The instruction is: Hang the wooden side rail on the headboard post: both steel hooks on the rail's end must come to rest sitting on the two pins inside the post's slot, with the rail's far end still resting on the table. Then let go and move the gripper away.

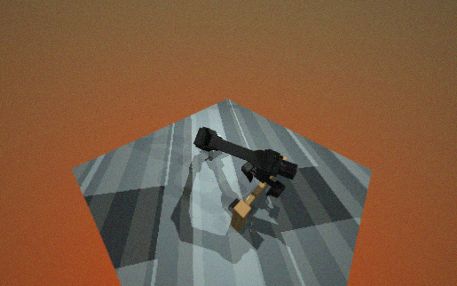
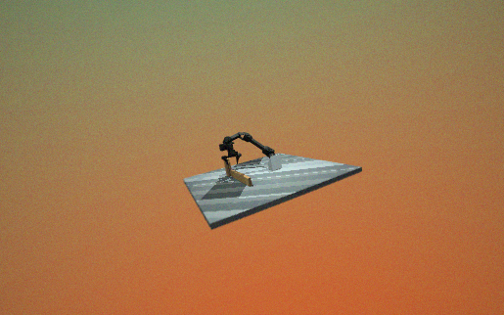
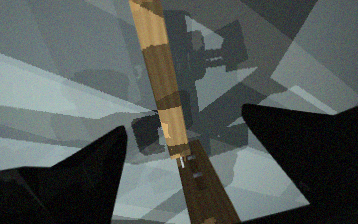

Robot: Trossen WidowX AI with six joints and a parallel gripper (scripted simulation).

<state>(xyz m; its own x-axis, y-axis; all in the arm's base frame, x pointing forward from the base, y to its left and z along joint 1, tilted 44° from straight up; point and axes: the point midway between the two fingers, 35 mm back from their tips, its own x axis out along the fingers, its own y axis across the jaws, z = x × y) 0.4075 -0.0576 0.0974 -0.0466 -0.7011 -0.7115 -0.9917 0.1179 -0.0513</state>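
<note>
Right now my gripper tip is 140 mm to the left of the headboard post and 50 mm above it.
</note>
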